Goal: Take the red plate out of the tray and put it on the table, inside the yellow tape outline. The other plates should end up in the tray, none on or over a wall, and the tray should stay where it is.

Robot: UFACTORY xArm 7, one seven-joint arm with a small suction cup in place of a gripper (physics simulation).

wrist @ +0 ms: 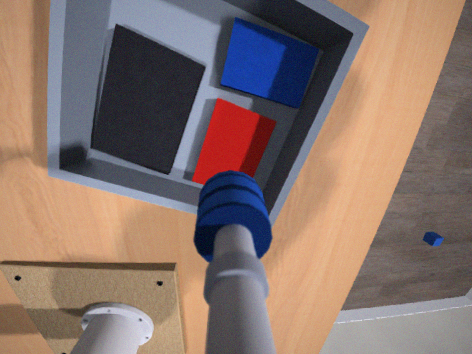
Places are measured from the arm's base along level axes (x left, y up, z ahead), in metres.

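Pixels of known places: end effector, tool point: [231,200]; arm's base, origin of the base link: [119,323].
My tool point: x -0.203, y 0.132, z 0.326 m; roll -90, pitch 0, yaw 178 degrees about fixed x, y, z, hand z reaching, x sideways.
For each thing: its top centre in the pictures, then the offset to it from my tool point. "pt": a spot on its surface instead. Level surfaces: height alone.
- red plate, middle of its top: [232,152] dx -0.010, dy -0.134, dz -0.007 m
- grey tray, surface spot: [55,100] pt dx +0.147, dy -0.097, dz +0.051 m
- larger black plate, middle of its top: [144,108] dx +0.086, dy -0.134, dz +0.043 m
- blue plate, middle of its top: [270,66] dx -0.050, dy -0.134, dz +0.086 m
- wooden table, its level: dy -0.147 m
A red plate [232,137] lies in the grey tray [55,100], towards its near right corner; the cup covers its near end from view. A larger black plate [147,100] lies to its left in the tray, and a blue plate [270,62] lies beyond it. The plates lie apart from each other, none on a wall. My suction cup [230,200] is open, with no plate on it. In view it overlaps the red plate's near end and the tray's near wall; its exact height is hard to tell. The yellow tape outline does not show.
The tray stands on the wooden table [350,165]. A tan base board [115,285] with a round white flange [145,322] is at the lower left. The table's edge runs down the right side. A small blue block [433,239] lies on the floor beyond it.
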